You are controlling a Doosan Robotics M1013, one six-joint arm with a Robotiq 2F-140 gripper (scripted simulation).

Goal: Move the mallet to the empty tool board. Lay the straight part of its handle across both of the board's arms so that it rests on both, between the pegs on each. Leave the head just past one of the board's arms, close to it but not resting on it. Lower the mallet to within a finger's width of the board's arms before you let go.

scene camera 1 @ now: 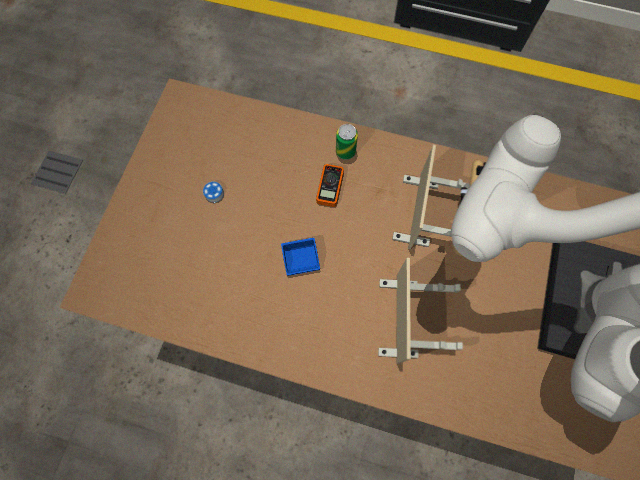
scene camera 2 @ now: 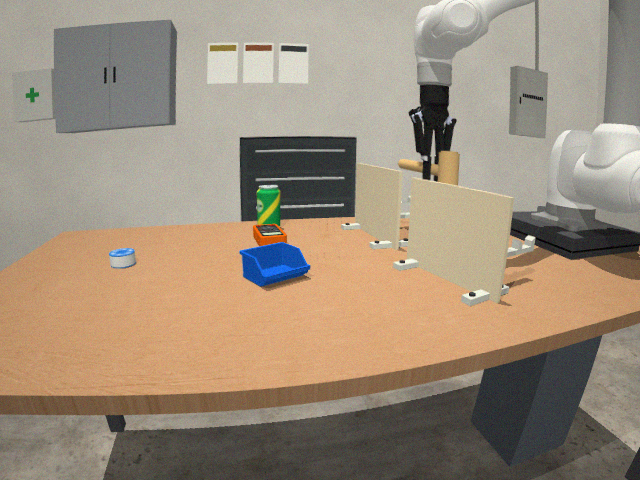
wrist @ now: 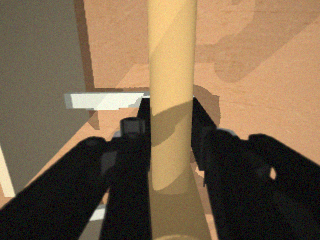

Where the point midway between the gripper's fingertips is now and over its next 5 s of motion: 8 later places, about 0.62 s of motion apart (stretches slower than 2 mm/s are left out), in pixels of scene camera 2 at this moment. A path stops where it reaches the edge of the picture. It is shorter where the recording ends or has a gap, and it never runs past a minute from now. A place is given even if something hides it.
The gripper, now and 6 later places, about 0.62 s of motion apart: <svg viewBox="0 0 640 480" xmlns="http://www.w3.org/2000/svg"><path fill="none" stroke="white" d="M431 181L467 191L515 202L514 229L511 249L511 244L516 208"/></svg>
